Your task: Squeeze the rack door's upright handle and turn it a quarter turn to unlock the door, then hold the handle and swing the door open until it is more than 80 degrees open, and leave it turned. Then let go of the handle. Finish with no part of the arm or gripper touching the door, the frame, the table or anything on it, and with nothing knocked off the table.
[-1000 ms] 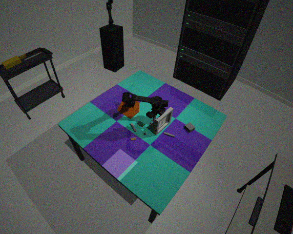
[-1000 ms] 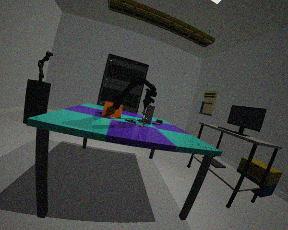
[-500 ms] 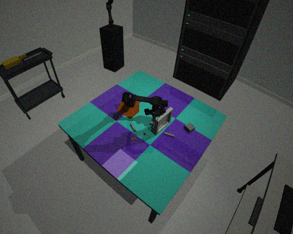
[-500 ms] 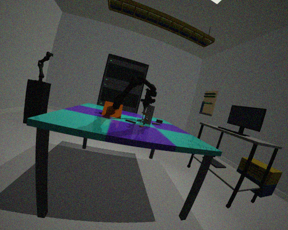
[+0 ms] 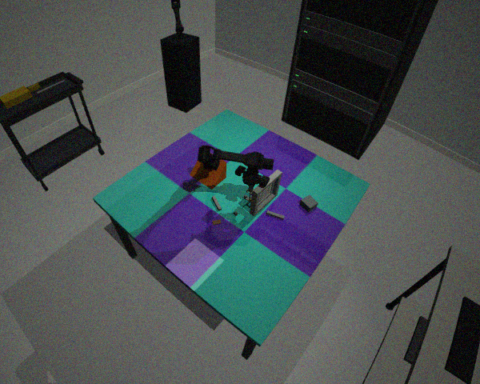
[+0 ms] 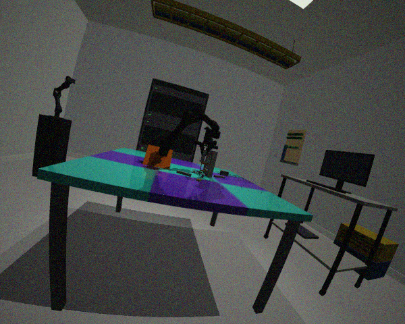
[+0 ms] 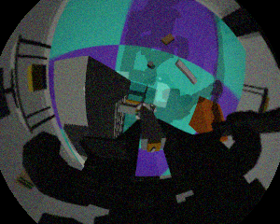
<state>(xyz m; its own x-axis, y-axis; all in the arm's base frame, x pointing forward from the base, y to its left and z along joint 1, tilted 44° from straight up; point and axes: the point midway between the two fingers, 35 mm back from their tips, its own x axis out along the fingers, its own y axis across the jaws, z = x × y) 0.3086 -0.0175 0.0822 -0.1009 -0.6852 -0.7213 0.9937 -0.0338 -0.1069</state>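
Now: the upright handle 1 cm to the left of my gripper tip and 3 cm below it. From my gripper tip the other things lie so: small tan block 8 cm behind, 23 cm to the right, 14 cm below; then small cube 2 cm behind, 12 cm to the right, 13 cm below; then grey box 32 cm ahead, 18 cm to the left, 13 cm below.
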